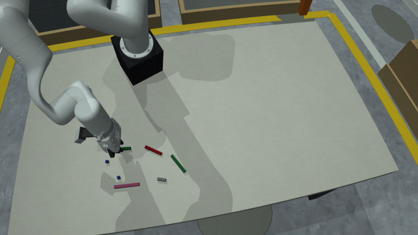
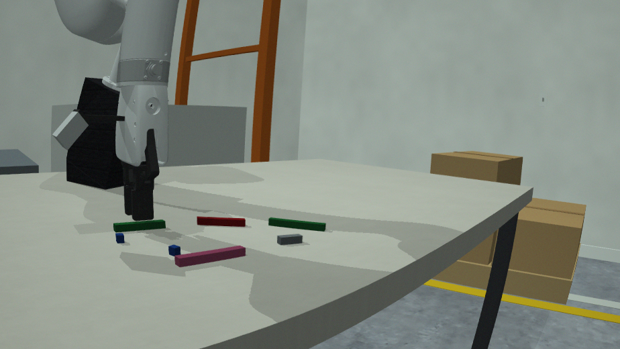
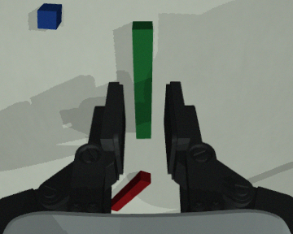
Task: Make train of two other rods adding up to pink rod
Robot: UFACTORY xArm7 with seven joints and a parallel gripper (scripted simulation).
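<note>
The pink rod lies 140 mm ahead of my hand, 50 mm to the left of it and 30 mm below it. From my hand the other things lie so: grey rod (110 mm ahead, 170 mm to the left, 30 mm below); red rod (130 mm to the left, 30 mm below).
</note>
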